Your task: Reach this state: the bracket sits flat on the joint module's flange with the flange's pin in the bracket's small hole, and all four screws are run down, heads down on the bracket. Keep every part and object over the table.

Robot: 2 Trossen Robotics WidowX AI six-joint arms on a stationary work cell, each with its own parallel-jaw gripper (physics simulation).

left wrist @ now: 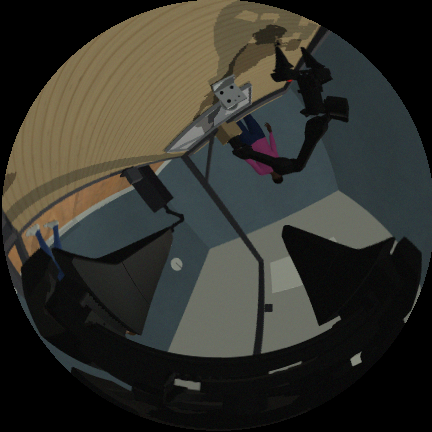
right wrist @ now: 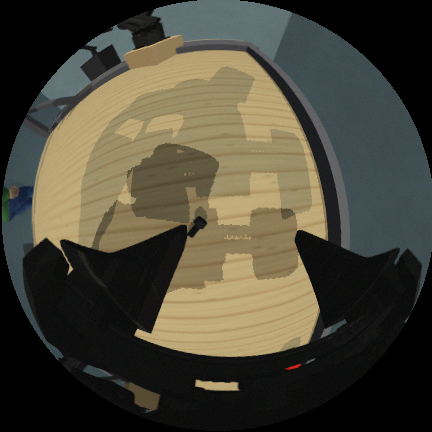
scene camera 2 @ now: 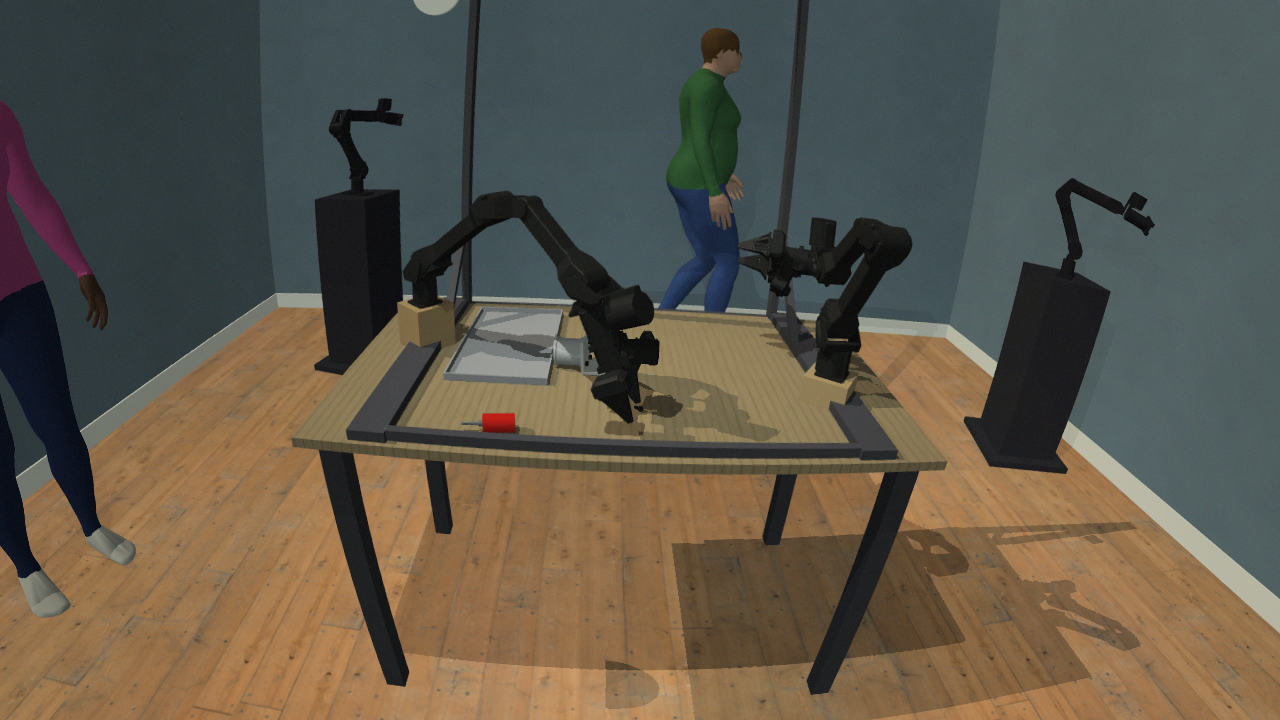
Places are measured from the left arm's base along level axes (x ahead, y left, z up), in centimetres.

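Where they show: left gripper, fingertip midpoint: point(left wrist: 227, 232) point(scene camera 2: 738, 253); right gripper, fingertip midpoint: point(right wrist: 243, 233) point(scene camera 2: 634, 412); left arm's base at its link origin: point(scene camera 2: 831, 374); right arm's base at its link origin: point(left wrist: 232, 138) point(scene camera 2: 425, 302).
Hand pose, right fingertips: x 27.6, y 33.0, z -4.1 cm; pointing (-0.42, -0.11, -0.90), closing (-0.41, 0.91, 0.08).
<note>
Things, the pixels of their top centre, and the offset from my right fingertips. Level surfaces: height alone.
- joint module at its top centre: point(scene camera 2: 571, 337) dx +23.3, dy -11.2, dz +5.2 cm
- grey angled bracket at its top centre: point(scene camera 2: 595, 338) point(left wrist: 237, 99) dx +18.7, dy -13.2, dz +5.6 cm
- black screw at its top centre: point(right wrist: 194, 227) point(scene camera 2: 638, 405) dx +1.4, dy -3.6, dz -0.4 cm
- red-handled screwdriver at its top centre: point(scene camera 2: 487, 414) point(right wrist: 293, 372) dx +17.2, dy +20.5, dz +1.9 cm
- shallow grey tray at its top centre: point(scene camera 2: 509, 337) point(left wrist: 211, 122) dx +42.0, dy -11.5, dz +0.1 cm
- table at its surface level: dz -1.4 cm
The joint module point(scene camera 2: 566, 352) is a pale cylinder lying at the tray's right edge. The grey angled bracket point(scene camera 2: 589, 360) point(left wrist: 230, 94) stands against its flange end; its plate has several dark spots, holes or screw heads. The pin is hidden. A black screw point(scene camera 2: 639, 408) point(right wrist: 198, 226) lies on the table. My right gripper point(scene camera 2: 633, 410) point(left wrist: 289, 46) point(right wrist: 243, 233) is open, low over the table, with the screw between its fingers' lines, close to the left-hand fingertip in its wrist view. My left gripper point(scene camera 2: 742, 253) point(left wrist: 227, 232) is open and empty, high above the table's back right, away from the bracket.
The red-handled screwdriver point(scene camera 2: 498, 422) point(right wrist: 293, 367) lies at the front left, by the front frame bar point(scene camera 2: 716, 447). The shallow grey tray point(scene camera 2: 497, 379) lies at the back left. Upright frame posts point(scene camera 2: 467, 161) point(scene camera 2: 792, 134) stand behind the table point(scene camera 2: 308, 437). Two people stand beyond it.
</note>
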